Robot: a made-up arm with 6 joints. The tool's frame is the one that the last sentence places.
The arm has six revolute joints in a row. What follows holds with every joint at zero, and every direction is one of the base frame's. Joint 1 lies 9.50 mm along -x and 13.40 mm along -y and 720.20 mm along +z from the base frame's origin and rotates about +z. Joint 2 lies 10.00 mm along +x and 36.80 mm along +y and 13.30 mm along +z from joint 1 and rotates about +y. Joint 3 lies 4.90 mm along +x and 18.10 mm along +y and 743.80 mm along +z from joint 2 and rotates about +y. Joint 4 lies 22.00 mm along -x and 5.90 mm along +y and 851.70 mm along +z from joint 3 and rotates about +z. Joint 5 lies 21.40 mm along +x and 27.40 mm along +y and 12.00 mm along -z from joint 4 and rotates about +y. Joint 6 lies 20.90 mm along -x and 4.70 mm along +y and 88.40 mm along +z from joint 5 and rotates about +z. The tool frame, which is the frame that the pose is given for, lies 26.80 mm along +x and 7.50 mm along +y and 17.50 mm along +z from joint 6; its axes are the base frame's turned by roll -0.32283, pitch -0.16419 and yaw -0.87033 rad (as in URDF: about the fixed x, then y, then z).
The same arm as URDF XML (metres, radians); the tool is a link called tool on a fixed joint. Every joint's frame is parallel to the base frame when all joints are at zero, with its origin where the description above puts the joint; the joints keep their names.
<robot name="arm">
  <link name="base_link"/>
  <link name="link1"/>
  <link name="link2"/>
  <link name="link3"/>
  <link name="link4"/>
  <link name="link5"/>
  <link name="link6"/>
  <link name="tool"/>
  <joint name="joint 1" type="continuous">
    <parent link="base_link"/>
    <child link="link1"/>
    <origin xyz="-0.0095 -0.0134 0.7202"/>
    <axis xyz="0 0 1"/>
  </joint>
  <joint name="joint 2" type="continuous">
    <parent link="link1"/>
    <child link="link2"/>
    <origin xyz="0.01 0.0368 0.0133"/>
    <axis xyz="0 1 0"/>
  </joint>
  <joint name="joint 3" type="continuous">
    <parent link="link2"/>
    <child link="link3"/>
    <origin xyz="0.0049 0.0181 0.7438"/>
    <axis xyz="0 1 0"/>
  </joint>
  <joint name="joint 4" type="continuous">
    <parent link="link3"/>
    <child link="link4"/>
    <origin xyz="-0.022 0.0059 0.8517"/>
    <axis xyz="0 0 1"/>
  </joint>
  <joint name="joint 5" type="continuous">
    <parent link="link4"/>
    <child link="link5"/>
    <origin xyz="0.0214 0.0274 -0.012"/>
    <axis xyz="0 1 0"/>
  </joint>
  <joint name="joint 6" type="continuous">
    <parent link="link5"/>
    <child link="link6"/>
    <origin xyz="-0.0209 0.0047 0.0884"/>
    <axis xyz="0 0 1"/>
  </joint>
  <joint name="tool_joint" type="fixed">
    <parent link="link6"/>
    <child link="tool"/>
    <origin xyz="0.0268 0.0075 0.0175" rpy="-0.3228 -0.1642 -0.8703"/>
  </joint>
</robot>

